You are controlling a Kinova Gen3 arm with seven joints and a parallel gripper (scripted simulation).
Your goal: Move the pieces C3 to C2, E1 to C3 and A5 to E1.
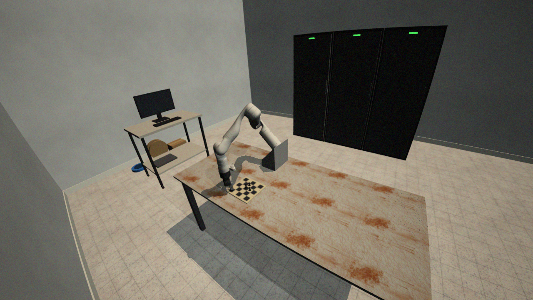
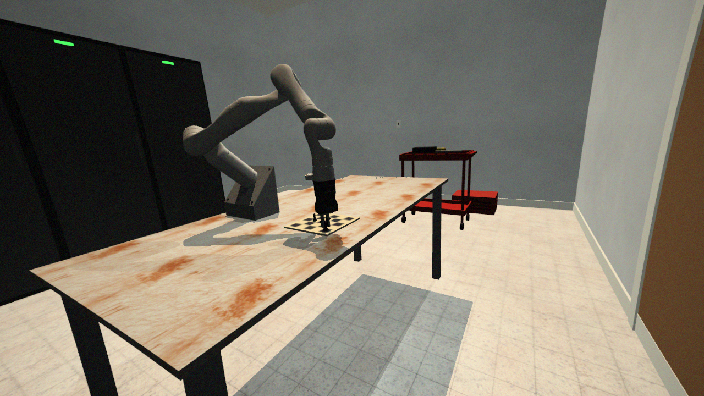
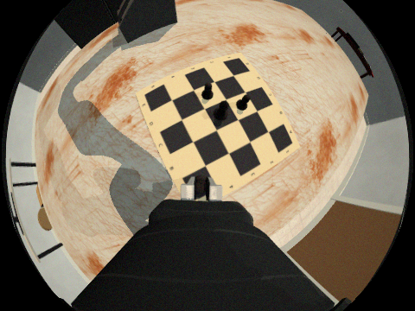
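Right now my hand is 7 cm past the chessboard, 8 cm to the right of it and 3 cm above it. Also, from my hand: black piece (1 cm below).
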